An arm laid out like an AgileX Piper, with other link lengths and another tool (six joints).
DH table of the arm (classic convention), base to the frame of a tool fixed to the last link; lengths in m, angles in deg. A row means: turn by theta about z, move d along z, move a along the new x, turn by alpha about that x. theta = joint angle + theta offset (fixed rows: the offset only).
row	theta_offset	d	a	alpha
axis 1	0	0.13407	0	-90
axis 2	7.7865	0	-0.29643	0
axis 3	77.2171	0	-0.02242	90
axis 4	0	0.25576	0	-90
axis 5	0	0	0	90
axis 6	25.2	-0.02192	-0.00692	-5.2
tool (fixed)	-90	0.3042	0	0
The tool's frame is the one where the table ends.
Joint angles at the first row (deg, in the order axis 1, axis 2, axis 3, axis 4, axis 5, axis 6):
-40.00 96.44 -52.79 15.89 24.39 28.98
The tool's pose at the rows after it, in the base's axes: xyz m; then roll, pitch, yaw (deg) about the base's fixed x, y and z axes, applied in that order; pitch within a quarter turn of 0, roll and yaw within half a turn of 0:
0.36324 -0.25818 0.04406 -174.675 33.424 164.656
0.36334 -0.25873 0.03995 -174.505 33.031 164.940
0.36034 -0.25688 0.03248 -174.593 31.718 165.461
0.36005 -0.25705 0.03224 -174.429 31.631 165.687
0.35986 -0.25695 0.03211 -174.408 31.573 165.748
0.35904 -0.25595 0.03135 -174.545 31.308 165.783
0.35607 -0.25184 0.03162 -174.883 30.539 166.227
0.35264 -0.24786 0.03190 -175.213 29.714 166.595
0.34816 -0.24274 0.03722 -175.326 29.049 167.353
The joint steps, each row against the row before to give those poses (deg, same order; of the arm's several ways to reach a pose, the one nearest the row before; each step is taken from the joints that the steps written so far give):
0.13 0.56 -0.19 0.11 -0.58 0.00
0.06 0.66 -0.06 -0.31 -0.32 0.00
0.00 0.77 0.00 -0.74 0.46 0.01
0.00 0.02 0.00 -0.21 0.00 -0.01
0.00 0.00 0.00 -0.07 0.05 0.00
0.00 0.00 0.00 -0.07 0.30 0.01
0.00 -0.47 0.00 -0.27 1.35 -0.22
0.00 -0.49 0.00 -0.42 1.40 0.00
0.00 -1.39 0.00 -0.66 2.09 -0.02

